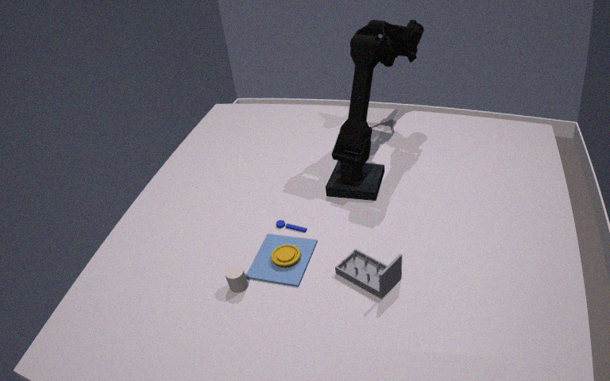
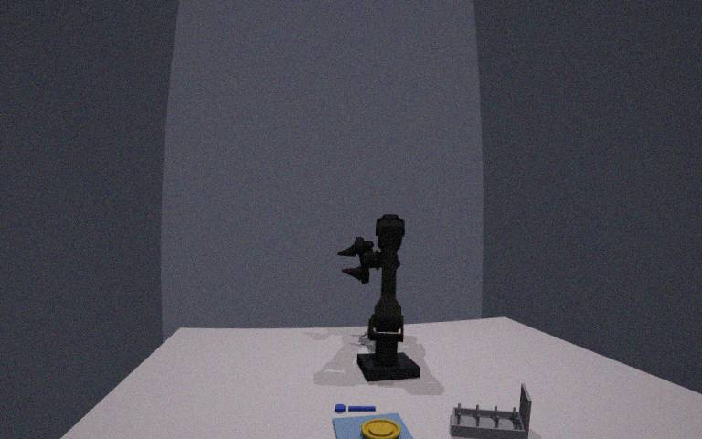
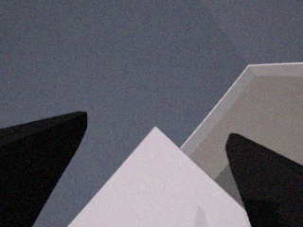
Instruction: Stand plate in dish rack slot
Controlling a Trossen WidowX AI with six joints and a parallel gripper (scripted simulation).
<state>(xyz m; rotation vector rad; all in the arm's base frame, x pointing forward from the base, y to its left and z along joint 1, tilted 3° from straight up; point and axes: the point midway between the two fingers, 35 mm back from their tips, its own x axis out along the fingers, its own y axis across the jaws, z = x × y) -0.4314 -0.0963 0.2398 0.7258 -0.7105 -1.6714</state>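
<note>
Right now the yellow plate is 76 cm ahead of my gripper tip, 8 cm to the left of it and 23 cm below it. The rest, counted from my gripper tip: light blue mat: 76 cm ahead, 7 cm to the left, 24 cm below; then blue spoon: 65 cm ahead, 3 cm to the left, 24 cm below; then grey dish rack: 75 cm ahead, 28 cm to the left, 22 cm below.
</note>
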